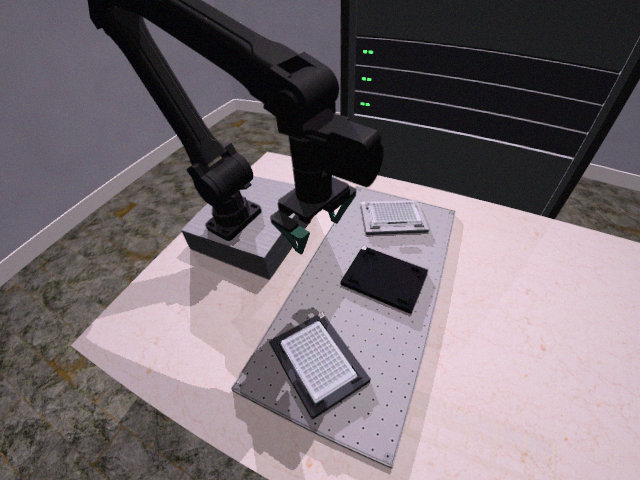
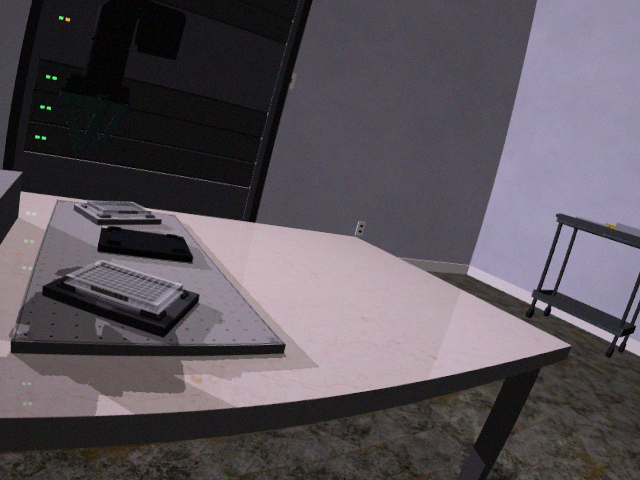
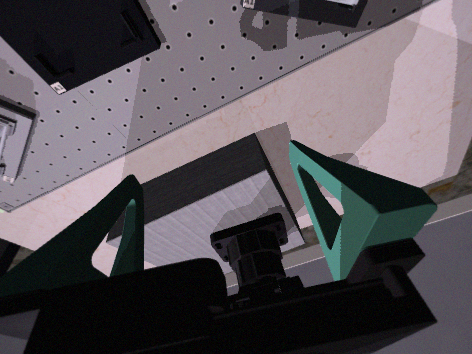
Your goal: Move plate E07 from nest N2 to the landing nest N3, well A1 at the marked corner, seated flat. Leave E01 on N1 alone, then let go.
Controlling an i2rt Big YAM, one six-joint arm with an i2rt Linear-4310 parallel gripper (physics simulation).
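Observation:
One clear 96-well plate [image 1: 317,356] [image 2: 124,284] sits on the near dark nest [image 1: 361,379] [image 2: 173,317] [image 3: 300,9]. Another [image 1: 395,212] [image 2: 116,207] sits on the far light-grey nest [image 1: 368,227] [image 2: 149,221] [image 3: 22,122]. Plate and nest names are not readable, so I cannot tell which plate is E07. Between them lies a black nest [image 1: 385,279] [image 2: 144,243] [image 3: 80,30] with no plate on it; its white A1 corner tag [image 1: 364,249] [image 3: 58,88] faces the arm base side. My gripper [image 1: 317,236] [image 2: 90,148] [image 3: 213,164] is open and empty, in the air beside the board on the arm base side.
The nests stand on a perforated grey board [image 1: 392,356] [image 2: 227,320] [image 3: 200,65] on the pale table [image 1: 516,335] [image 2: 336,310]. The arm's base block [image 1: 232,250] [image 3: 200,185] stands beside the board. A dark rack cabinet [image 1: 347,77] is behind the table, and a cart [image 2: 584,312] is at the right.

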